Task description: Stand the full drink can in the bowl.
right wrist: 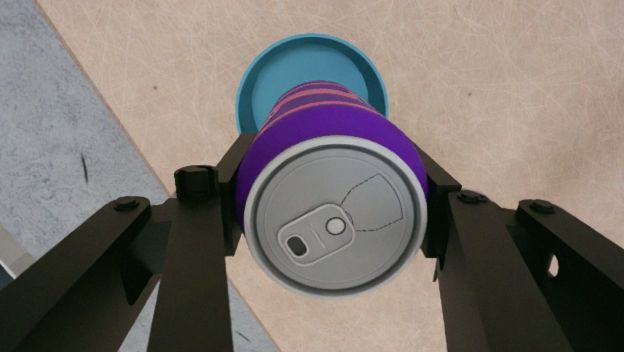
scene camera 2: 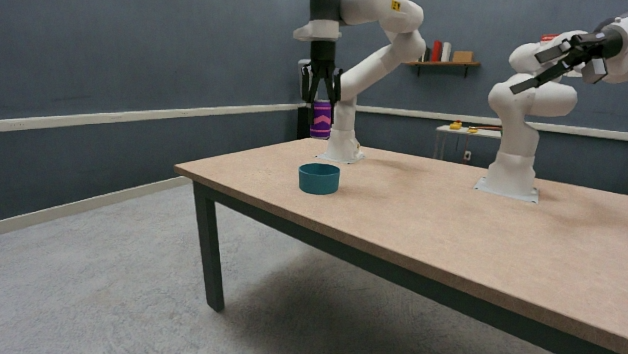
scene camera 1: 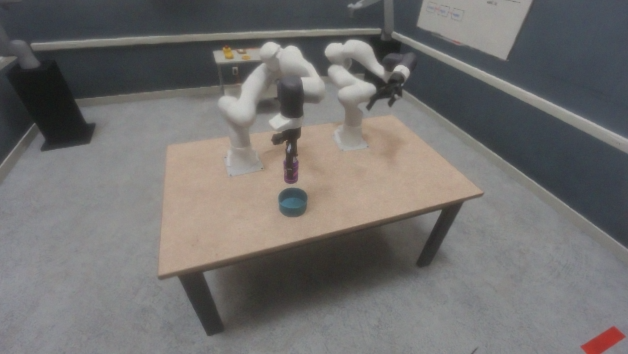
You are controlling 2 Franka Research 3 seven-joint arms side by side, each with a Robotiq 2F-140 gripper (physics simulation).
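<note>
A purple drink can with pink stripes is upright in the air, held between the fingers of my right gripper. The teal bowl stands on the table below the can. In the right wrist view the can hides the lower part of the bowl. My left gripper is open and empty, raised far from the can and bowl, at the right of both scene views.
The wooden table carries both arm bases. A small side table with yellow things stands behind, by the wall. A wall shelf with books and a box shows at the back.
</note>
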